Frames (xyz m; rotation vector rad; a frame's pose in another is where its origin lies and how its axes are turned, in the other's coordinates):
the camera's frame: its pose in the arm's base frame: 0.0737 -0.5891 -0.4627 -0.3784 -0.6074 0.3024
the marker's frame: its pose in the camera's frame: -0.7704 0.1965 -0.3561 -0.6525 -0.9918 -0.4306
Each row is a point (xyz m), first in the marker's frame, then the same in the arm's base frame.
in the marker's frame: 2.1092 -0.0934 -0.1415
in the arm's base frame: -0.5651 -0.1577 0.8077
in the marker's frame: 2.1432 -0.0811 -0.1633
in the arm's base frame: -0.5450 -0.1453 0.8426
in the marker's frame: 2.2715 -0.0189 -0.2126
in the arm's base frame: -0.4879 -0.0703 0.9605
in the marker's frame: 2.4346 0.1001 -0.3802
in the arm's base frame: -0.3066 0.0086 1.1329
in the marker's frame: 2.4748 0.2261 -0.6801
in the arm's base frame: 0.0051 -0.0134 1.2317
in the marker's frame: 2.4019 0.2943 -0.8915
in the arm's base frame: 0.2275 -0.0832 1.2134
